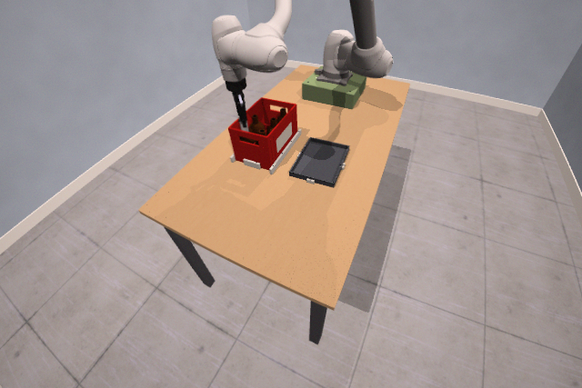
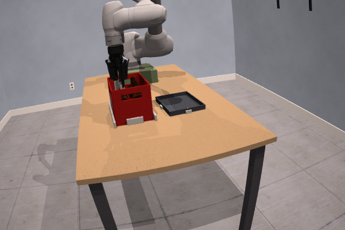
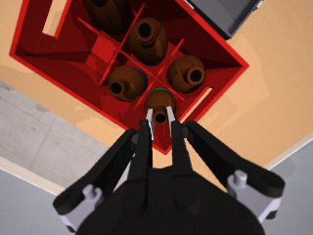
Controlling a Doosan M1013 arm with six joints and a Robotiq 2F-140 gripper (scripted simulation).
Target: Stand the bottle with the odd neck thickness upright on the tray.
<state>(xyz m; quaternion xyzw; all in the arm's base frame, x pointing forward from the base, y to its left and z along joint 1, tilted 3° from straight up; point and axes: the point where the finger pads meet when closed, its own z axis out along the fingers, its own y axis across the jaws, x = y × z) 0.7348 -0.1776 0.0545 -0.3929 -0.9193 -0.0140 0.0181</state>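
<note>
The glass bottle lies 90 mm below my hand. Round my hand: dark grey tray 310 mm to the left, 160 mm below, 80 mm behind; red crate 90 mm below, 90 mm behind, 50 mm to the left.
</note>
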